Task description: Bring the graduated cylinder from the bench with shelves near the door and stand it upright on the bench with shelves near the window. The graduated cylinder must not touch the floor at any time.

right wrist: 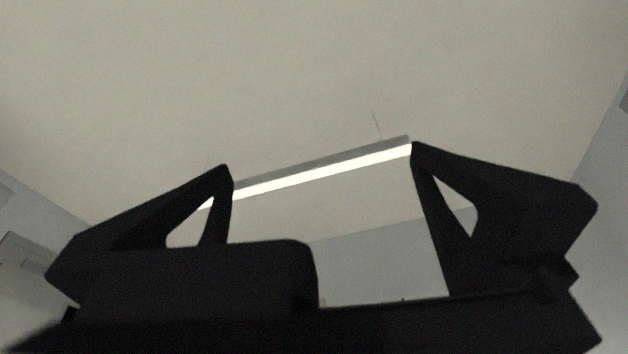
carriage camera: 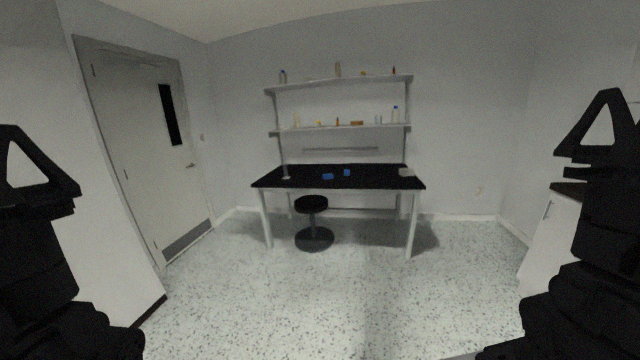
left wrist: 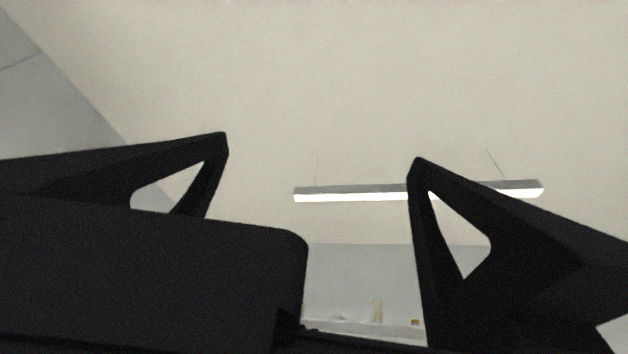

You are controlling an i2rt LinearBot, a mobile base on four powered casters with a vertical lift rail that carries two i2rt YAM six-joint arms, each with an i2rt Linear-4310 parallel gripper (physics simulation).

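Frame: origin at the left arm's base, x up, y ahead, z left, level; millimetres.
Seen in the pictures: left gripper, between the fingertips: (left wrist: 318,155); right gripper, between the fingertips: (right wrist: 318,162) (carriage camera: 639,91).
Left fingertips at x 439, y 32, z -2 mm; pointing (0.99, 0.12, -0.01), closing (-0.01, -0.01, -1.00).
Pixels of each thing's top centre, then the offset from my left fingertips to it. Level surfaces: height alone.
- bench with shelves, height of its surface: dx -570 mm
- black stool, centre of its top: (carriage camera: 310,201) dx -849, dy +1598, dz -242 mm
- pale tray, centre of its top: (carriage camera: 406,169) dx -512, dy +1417, dz -1160 mm
The bench with shelves (carriage camera: 370,183) stands against the back wall in the carriage view, right of the door. On the left of its black top, a pale, thin upright shape (carriage camera: 286,172) with a whitish foot looks like the graduated cylinder; it is small and blurred. The bench near the window does not show in the carriage view. My left gripper (left wrist: 318,155) is open and empty, raised at the left edge of the carriage view. My right gripper (right wrist: 318,162) is open and empty, raised at the right edge. Both are far from the bench.
A black stool (carriage camera: 311,203) stands at the bench's front. Blue items (carriage camera: 328,176) (carriage camera: 346,172) and a pale tray (carriage camera: 406,172) lie on the top. Bottles stand on both shelves. The door (carriage camera: 145,150) is at left, a white cabinet (carriage camera: 546,240) at right, and a white wall block (carriage camera: 100,260) at near left.
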